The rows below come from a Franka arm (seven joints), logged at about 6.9 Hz.
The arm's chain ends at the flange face. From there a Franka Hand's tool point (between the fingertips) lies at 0.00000 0.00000 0.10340 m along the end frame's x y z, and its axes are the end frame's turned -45 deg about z.
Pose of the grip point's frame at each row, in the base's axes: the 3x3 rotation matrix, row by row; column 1 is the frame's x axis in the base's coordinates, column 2 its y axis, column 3 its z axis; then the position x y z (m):
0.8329 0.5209 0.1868; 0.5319 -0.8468 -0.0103; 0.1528 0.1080 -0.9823; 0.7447 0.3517 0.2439
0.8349 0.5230 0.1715; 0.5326 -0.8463 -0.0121; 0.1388 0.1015 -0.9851; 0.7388 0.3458 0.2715
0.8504 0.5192 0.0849; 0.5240 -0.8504 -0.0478; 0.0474 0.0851 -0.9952; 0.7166 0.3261 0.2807
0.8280 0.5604 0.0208; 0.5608 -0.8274 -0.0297; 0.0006 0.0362 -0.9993; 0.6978 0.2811 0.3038
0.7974 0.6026 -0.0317; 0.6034 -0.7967 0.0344; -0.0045 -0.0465 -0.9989; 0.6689 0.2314 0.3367
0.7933 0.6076 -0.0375; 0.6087 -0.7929 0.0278; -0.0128 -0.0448 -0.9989; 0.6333 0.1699 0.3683
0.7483 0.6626 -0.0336; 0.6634 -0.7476 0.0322; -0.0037 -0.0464 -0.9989; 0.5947 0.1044 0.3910
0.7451 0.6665 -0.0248; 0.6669 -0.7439 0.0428; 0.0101 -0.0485 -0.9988; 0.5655 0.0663 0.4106
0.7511 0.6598 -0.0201; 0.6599 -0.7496 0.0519; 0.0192 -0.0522 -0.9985; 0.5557 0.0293 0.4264
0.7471 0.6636 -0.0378; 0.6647 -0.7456 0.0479; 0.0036 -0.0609 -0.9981; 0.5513 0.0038 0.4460
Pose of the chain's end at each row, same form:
0.9573 -0.2206 0.1868; -0.2227 -0.9749 -0.0103; 0.1844 -0.0317 -0.9823; 0.7254 0.3528 0.3455
0.9602 -0.2205 0.1715; -0.2218 -0.9750 -0.0121; 0.1699 -0.0264 -0.9851; 0.7211 0.3471 0.3734
0.9685 -0.2342 0.0849; -0.2308 -0.9718 -0.0478; 0.0937 0.0267 -0.9952; 0.7078 0.3310 0.3836
0.9817 -0.1892 0.0208; -0.1885 -0.9816 -0.0297; 0.0260 0.0252 -0.9993; 0.6956 0.2842 0.4071
0.9899 -0.1377 -0.0317; -0.1367 -0.9900 0.0344; -0.0361 -0.0297 -0.9989; 0.6722 0.2278 0.4400
0.9906 -0.1313 -0.0375; -0.1302 -0.9911 0.0278; -0.0407 -0.0226 -0.9989; 0.6372 0.1670 0.4716
0.9977 -0.0606 -0.0336; -0.0595 -0.9977 0.0322; -0.0354 -0.0302 -0.9989; 0.5982 0.1011 0.4943
0.9982 -0.0556 -0.0248; -0.0544 -0.9976 0.0428; -0.0272 -0.0414 -0.9988; 0.5681 0.0619 0.5139
0.9977 -0.0646 -0.0201; -0.0634 -0.9967 0.0519; -0.0233 -0.0505 -0.9985; 0.5578 0.0239 0.5296
0.9975 -0.0590 -0.0378; -0.0572 -0.9972 0.0479; -0.0405 -0.0456 -0.9981; 0.5552 -0.0012 0.5492

